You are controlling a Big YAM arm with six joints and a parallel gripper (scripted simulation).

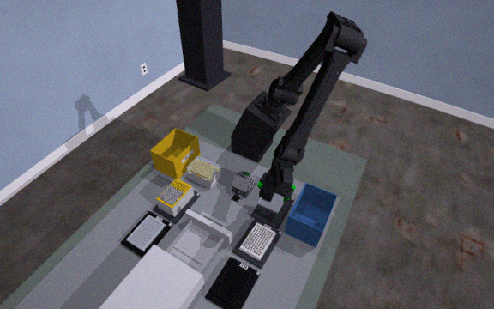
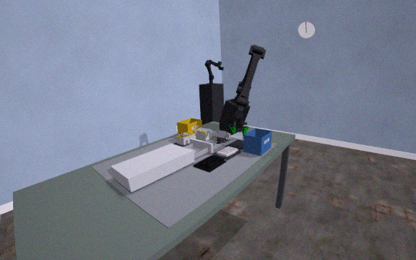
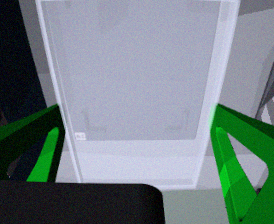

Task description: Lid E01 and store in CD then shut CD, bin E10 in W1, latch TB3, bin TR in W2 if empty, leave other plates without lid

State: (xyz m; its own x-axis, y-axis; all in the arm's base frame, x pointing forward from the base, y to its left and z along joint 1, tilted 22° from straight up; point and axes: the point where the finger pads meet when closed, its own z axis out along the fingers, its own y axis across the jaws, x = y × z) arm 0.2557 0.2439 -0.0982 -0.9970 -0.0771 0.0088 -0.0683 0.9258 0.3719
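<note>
Now: hand 7 cm above the black lid park nest. Also, from my hand: plate lid: right at my hand; then blue bin W2: 2 cm behind, 15 cm to the left, 4 cm below; then N3 label: 10 cm ahead, 3 cm to the left, 7 cm below.
</note>
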